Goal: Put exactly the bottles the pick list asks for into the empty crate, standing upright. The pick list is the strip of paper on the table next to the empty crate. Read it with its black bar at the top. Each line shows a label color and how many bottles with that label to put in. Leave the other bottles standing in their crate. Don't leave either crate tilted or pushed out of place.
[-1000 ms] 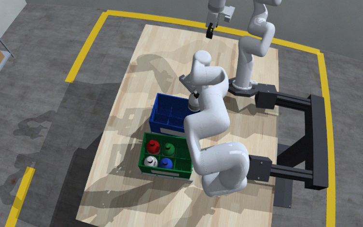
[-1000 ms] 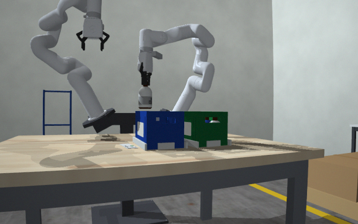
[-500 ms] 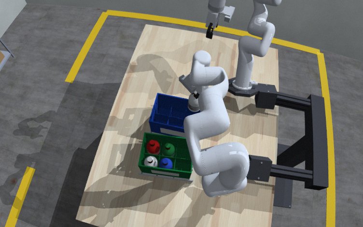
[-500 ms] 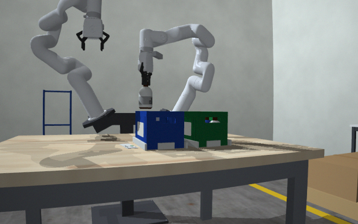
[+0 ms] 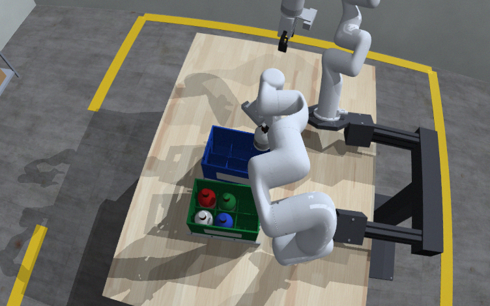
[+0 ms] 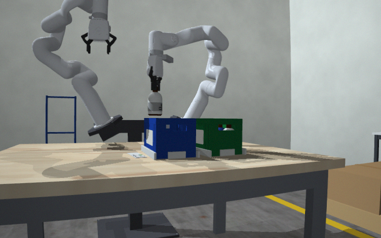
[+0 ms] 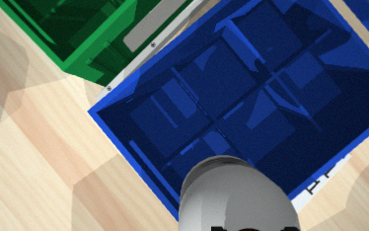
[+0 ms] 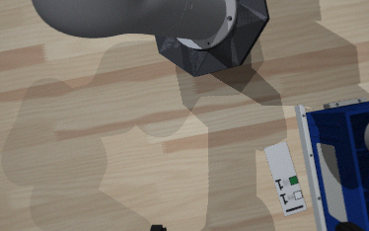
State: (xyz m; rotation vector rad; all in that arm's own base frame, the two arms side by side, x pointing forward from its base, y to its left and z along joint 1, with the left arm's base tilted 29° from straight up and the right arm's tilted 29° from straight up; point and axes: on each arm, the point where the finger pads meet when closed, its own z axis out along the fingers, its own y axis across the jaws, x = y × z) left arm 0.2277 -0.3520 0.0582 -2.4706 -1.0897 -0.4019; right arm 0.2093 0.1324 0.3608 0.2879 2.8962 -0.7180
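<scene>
Right now my left hand is 25 cm above the blue crate, 9 cm short of it and 4 cm to the right of it. The rest, counted from my left hand: green crate (28 cm to the left, 25 cm below, 8 cm ahead); then green bottle (25 cm below, 24 cm to the left, 9 cm ahead); then pick list (34 cm below, 11 cm to the right, 9 cm ahead).
</scene>
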